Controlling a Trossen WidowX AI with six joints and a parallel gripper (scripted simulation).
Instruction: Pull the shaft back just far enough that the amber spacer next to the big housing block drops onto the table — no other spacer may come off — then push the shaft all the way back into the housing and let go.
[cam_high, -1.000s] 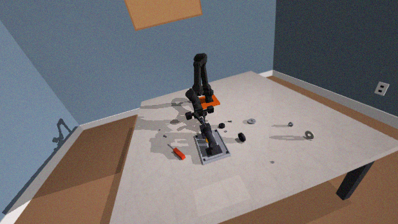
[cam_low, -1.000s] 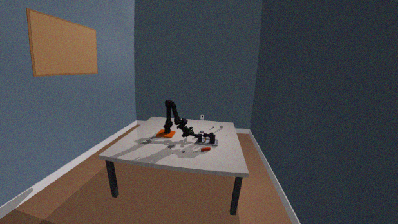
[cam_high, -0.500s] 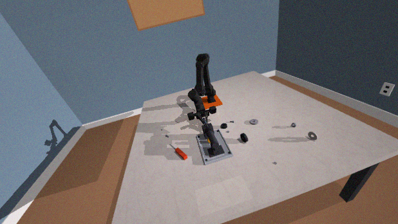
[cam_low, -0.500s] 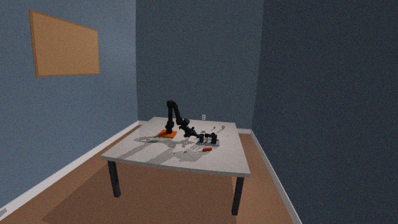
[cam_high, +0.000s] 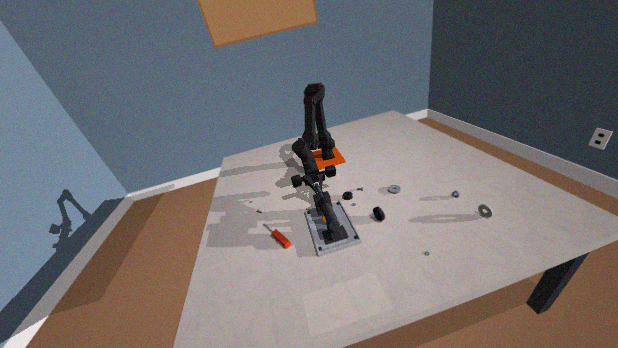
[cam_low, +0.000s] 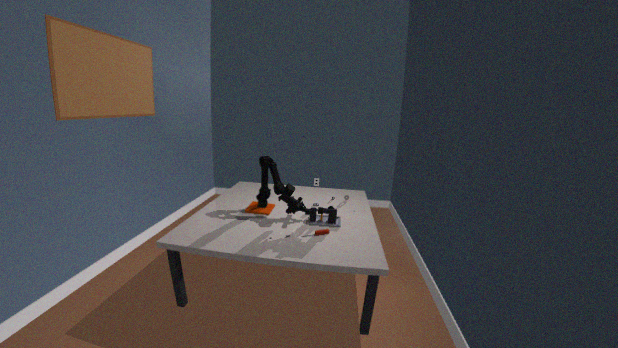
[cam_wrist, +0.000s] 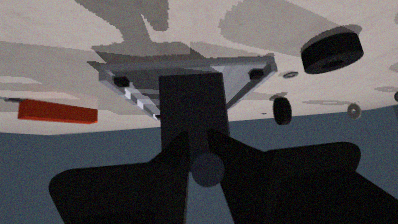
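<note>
Right now my gripper tip is 5 cm short of the shaft and 2 cm below it. Also, from my gripper tip: amber spacer: 10 cm ahead, 3 cm below, 1 cm to the left.
</note>
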